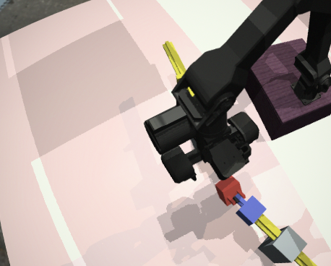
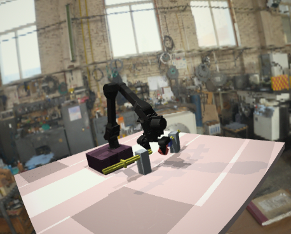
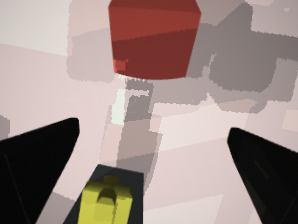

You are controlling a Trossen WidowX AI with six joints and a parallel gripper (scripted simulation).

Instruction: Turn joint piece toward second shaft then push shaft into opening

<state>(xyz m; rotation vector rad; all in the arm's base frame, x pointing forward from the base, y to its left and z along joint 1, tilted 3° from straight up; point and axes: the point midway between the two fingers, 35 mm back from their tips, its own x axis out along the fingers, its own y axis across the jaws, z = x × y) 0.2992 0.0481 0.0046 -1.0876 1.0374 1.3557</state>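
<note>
My gripper tip is 6 cm to the right of the red forked joint piece and 1 cm past it.
</note>
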